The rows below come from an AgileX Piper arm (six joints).
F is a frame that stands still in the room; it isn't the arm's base.
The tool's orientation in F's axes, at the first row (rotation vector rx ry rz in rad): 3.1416, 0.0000, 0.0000
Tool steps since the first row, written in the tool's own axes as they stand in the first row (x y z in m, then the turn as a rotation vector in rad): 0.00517, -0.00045, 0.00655, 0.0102, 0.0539, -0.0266; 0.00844, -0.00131, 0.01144, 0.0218, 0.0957, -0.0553; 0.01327, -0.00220, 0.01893, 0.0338, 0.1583, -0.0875; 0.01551, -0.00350, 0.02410, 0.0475, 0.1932, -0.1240; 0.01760, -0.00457, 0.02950, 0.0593, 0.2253, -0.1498; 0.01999, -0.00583, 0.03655, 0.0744, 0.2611, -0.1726; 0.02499, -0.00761, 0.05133, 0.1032, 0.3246, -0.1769; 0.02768, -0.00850, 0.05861, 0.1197, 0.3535, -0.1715; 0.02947, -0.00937, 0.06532, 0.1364, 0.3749, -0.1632
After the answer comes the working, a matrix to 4 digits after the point.
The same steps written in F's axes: 0.00517, 0.00045, -0.00655, 0.0102, -0.0539, 0.0266; 0.00844, 0.00131, -0.01144, 0.0218, -0.0957, 0.0553; 0.01327, 0.00220, -0.01893, 0.0338, -0.1583, 0.0875; 0.01551, 0.00350, -0.02410, 0.0475, -0.1932, 0.1240; 0.01760, 0.00457, -0.02950, 0.0593, -0.2253, 0.1498; 0.01999, 0.00583, -0.03655, 0.0744, -0.2611, 0.1726; 0.02499, 0.00761, -0.05133, 0.1032, -0.3246, 0.1769; 0.02768, 0.00850, -0.05861, 0.1197, -0.3535, 0.1715; 0.02947, 0.00937, -0.06532, 0.1364, -0.3749, 0.1632
The tool's axes in the first row as the columns of a matrix, in F's axes (rounded; the answer above uses it unrounded):
1.0000, 0.0000, 0.0000
0.0000, -1.0000, 0.0000
0.0000, 0.0000, -1.0000

